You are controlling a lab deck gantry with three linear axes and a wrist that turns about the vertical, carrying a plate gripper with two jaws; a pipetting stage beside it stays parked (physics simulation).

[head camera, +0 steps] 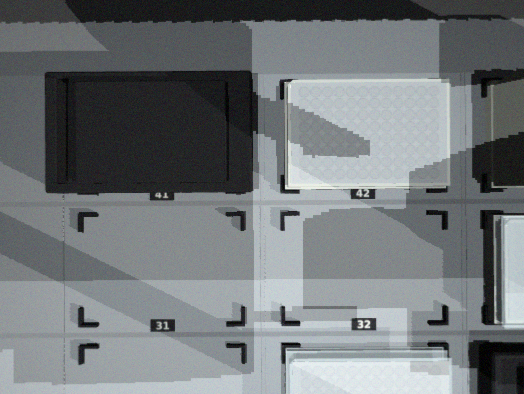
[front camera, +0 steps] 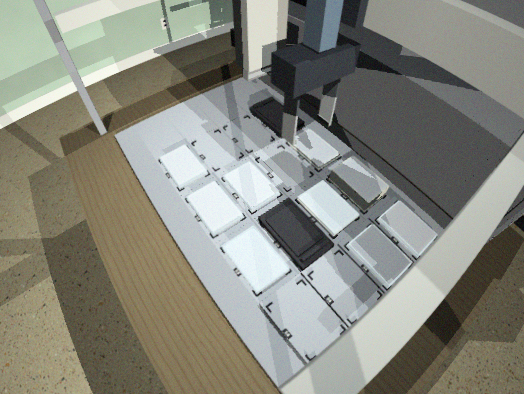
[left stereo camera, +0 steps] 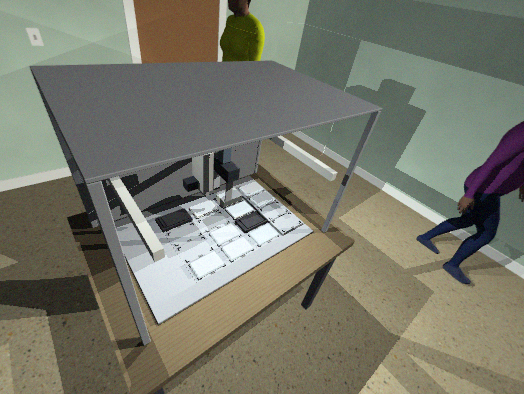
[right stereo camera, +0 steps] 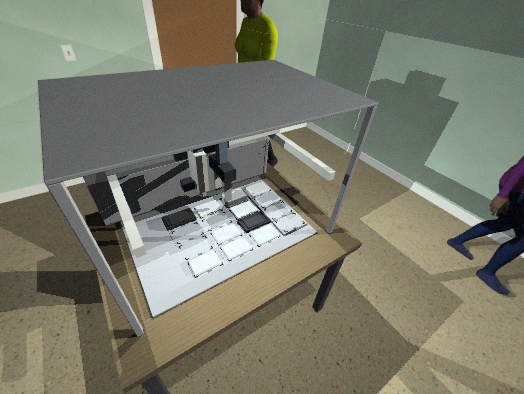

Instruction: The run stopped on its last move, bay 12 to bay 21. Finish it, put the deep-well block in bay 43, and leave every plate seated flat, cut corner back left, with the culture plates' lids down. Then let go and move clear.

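Places are measured from the robot's base along level axes (x ahead, y left, z up), in millimetres.
Pixels of known places: gripper, between the fingertips: (front camera: 307, 130) (left stereo camera: 222, 194) (right stereo camera: 223, 194); robot's base, origin of its link: (front camera: 159, 160) (left stereo camera: 199, 279) (right stereo camera: 195, 277).
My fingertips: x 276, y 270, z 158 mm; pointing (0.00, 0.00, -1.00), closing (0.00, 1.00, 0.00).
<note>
Ahead of a thing's pixels: the offset from my fingertips to its top centre. "*": to the spot under its first point.
My gripper (front camera: 308, 131) (left stereo camera: 230, 199) is open, its two jaws apart with no plate between them, raised above the back half of the deck. The tall cream deep-well block @[dx +116, dy +94, dz -116 mm] (front camera: 352, 187) (head camera: 507, 115) stands in bay 43; only its left edge shows in the head view. A white plate @[dx -48, dy -227, dz -144 mm] (front camera: 215, 207) (left stereo camera: 237, 250) lies in bay 12. Bay 21 @[* dx -212, dy -93, dz -158 mm] (head camera: 162, 367) holds no plate. A pale plate @[dx -48, dy +94, dz -144 mm] (front camera: 318, 148) (head camera: 350, 175) lies in bay 42. Culture plates with lids look flat, such as the one in bay 22 @[* dx -43, dy -125, dz -143 mm] (front camera: 250, 185). Their cut corners are too small to tell.
Black blocks stand in bay 41 @[dx -216, dy +95, dz -127 mm] (front camera: 275, 114) (head camera: 150, 132) and bay 23 @[dx +120, dy -119, dz -127 mm] (front camera: 295, 232). Plates also fill bays 11 @[dx -212, dy -227, dz -144 mm] (front camera: 182, 165), 13 (front camera: 256, 257), 33 (front camera: 327, 206), 34 (front camera: 380, 255) and 44 @[dx +280, dy +94, dz -129 mm] (front camera: 407, 227). The pale pipetting column (left stereo camera: 200, 170) stands left of my gripper.
</note>
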